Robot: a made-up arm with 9 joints. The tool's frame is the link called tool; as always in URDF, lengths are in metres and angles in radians.
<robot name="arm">
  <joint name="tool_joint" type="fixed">
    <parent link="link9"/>
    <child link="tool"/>
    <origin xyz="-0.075 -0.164 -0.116"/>
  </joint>
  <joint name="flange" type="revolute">
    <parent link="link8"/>
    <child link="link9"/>
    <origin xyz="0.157 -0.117 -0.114"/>
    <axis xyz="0 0 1"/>
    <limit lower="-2.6" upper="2.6" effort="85" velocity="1.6"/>
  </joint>
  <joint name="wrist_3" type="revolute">
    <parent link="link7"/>
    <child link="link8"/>
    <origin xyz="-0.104 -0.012 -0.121"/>
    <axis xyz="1 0 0"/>
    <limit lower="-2.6" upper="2.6" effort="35" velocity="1.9"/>
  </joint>
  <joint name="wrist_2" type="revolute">
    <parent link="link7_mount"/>
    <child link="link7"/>
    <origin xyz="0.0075 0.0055 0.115"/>
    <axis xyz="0 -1 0"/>
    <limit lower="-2.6" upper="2.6" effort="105" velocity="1.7"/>
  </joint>
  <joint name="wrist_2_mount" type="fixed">
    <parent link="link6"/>
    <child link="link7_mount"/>
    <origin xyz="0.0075 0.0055 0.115"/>
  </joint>
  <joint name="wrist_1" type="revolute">
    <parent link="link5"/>
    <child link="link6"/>
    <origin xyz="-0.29 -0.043 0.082"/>
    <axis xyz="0 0 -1"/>
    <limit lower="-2.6" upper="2.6" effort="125" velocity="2.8"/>
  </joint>
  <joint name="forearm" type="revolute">
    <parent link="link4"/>
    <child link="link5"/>
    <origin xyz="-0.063 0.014 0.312"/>
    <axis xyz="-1 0 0"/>
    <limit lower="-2.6" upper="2.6" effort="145" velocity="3.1"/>
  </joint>
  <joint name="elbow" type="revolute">
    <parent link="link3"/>
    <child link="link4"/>
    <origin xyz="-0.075 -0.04 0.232"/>
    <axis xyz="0 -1 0"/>
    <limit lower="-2.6" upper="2.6" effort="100" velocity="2"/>
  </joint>
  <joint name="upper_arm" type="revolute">
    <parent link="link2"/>
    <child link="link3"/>
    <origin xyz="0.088 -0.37 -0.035"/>
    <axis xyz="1 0 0"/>
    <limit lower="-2.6" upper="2.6" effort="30" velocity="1.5"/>
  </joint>
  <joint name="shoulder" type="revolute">
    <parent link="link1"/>
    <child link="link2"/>
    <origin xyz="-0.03 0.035 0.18"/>
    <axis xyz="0 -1 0"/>
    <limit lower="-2.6" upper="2.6" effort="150" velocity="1.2"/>
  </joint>
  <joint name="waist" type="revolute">
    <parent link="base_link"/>
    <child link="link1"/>
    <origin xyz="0 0 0.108"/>
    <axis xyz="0 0 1"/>
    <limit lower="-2.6" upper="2.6" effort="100" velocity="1.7"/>
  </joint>
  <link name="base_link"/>
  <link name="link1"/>
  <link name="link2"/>
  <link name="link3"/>
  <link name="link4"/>
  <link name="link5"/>
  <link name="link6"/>
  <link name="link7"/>
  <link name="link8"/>
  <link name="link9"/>
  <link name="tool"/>
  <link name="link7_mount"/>
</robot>
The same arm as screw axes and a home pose.
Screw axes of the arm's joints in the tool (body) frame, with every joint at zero. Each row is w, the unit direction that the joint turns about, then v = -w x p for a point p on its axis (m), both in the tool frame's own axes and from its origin. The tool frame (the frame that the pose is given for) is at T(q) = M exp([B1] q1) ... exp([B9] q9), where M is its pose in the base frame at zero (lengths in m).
B1: w 0 0 1 v 0.686 -0.377 0
B2: w 0 -1 0 v -0.47 0 -0.347
B3: w 1 0 0 v 0 -0.505 -0.351
B4: w 0 -1 0 v -0.273 0 -0.36
B5: w -1 0 0 v 0 -0.039 0.325
B6: w 0 0 -1 v -0.282 0.007 0
B7: w 0 -1 0 v 0.351 0 -0.022
B8: w 1 0 0 v 0 0.23 -0.281
B9: w 0 0 1 v 0.164 -0.075 0
M =
1 0 0 -0.377
0 1 0 -0.686
0 0 1 0.758
0 0 0 1
Joint limits (rad, base to tool): -2.6..2.6 -2.6..2.6 -2.6..2.6 -2.6..2.6 -2.6..2.6 -2.6..2.6 -2.6..2.6 -2.6..2.6 -2.6..2.6

